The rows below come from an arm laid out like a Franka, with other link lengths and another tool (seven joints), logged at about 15 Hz.
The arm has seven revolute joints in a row. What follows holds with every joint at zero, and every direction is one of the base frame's.
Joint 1 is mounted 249.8 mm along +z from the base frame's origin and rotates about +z.
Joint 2 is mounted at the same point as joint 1 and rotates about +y.
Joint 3 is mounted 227.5 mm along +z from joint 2 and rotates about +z.
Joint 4 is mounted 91.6 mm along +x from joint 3 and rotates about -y.
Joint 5 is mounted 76.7 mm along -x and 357.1 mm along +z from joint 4 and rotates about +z.
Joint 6 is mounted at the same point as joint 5 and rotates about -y.
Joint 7 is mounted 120.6 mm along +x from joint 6 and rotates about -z.
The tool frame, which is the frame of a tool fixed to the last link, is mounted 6.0 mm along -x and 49.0 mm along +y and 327.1 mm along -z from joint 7; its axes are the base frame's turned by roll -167.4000, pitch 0.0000 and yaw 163.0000 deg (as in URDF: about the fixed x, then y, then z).
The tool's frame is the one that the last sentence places.
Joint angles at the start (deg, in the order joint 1, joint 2, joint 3, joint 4, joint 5, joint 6, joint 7): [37.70, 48.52, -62.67, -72.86, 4.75, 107.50, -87.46]
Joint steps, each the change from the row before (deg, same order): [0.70, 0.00, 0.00, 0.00, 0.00, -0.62, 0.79]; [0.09, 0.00, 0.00, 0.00, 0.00, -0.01, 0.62]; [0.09, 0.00, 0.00, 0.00, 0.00, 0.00, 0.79]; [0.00, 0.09, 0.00, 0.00, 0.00, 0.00, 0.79]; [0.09, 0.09, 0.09, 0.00, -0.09, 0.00, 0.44]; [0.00, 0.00, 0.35, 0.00, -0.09, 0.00, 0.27]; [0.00, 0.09, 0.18, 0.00, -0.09, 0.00, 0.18]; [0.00, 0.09, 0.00, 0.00, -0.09, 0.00, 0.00]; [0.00, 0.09, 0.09, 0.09, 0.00, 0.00, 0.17]
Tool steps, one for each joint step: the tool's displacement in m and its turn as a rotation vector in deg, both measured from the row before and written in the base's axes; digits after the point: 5 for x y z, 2 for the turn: [-0.00048, 0.00830, -0.00140, 0.11, 0.00, -0.30]; [0.00039, 0.00140, -0.00034, -0.02, -0.37, -0.41]; [0.00047, 0.00151, -0.00041, -0.02, -0.48, -0.54]; [-0.00004, 0.00041, -0.00095, -0.08, -0.41, -0.63]; [0.00033, 0.00156, -0.00116, -0.10, -0.13, -0.19]; [0.00051, 0.00279, -0.00247, 0.11, 0.03, 0.03]; [0.00006, 0.00117, -0.00170, -0.04, 0.08, -0.01]; [-0.00024, -0.00048, -0.00026, -0.14, 0.10, 0.01]; [0.00059, 0.00112, -0.00075, -0.02, -0.06, -0.02]
